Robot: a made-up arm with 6 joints. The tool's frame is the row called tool.
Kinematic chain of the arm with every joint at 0, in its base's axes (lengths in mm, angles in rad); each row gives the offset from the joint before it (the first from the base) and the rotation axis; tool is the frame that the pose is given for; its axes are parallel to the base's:
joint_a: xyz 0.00 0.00 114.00 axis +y
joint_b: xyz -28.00 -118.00 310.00 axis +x
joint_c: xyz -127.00 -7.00 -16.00 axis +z
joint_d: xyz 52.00 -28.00 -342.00 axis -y
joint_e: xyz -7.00 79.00 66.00 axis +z
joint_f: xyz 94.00 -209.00 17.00 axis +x
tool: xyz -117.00 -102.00 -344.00
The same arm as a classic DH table. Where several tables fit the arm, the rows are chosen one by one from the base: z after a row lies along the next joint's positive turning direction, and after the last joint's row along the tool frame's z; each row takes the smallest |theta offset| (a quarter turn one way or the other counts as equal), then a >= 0, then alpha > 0; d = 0 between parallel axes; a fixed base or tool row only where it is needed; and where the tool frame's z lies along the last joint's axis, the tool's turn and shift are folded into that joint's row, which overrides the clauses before.
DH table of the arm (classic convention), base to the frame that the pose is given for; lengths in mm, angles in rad. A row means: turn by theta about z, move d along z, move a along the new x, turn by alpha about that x. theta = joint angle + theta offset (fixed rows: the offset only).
base (fixed): a 0; alpha -1.5708; d 114; theta offset 0
joint_a: a 310; alpha -1.5708; d -118; theta offset -1.5708
joint_b: a 7; alpha 1.5708; d -155; theta offset 1.5708
joint_c: a 52; alpha 1.5708; d -358; theta offset 1.5708
joint_d: a -7; alpha -1.5708; d -51; theta offset 0
joint_e: a 209; alpha -1.5708; d 83; theta offset -1.5708
joint_f: a 102; alpha 1.5708; d -23; theta offset 0
tool (fixed): a 0; alpha 0; d -344; theta offset 1.5708

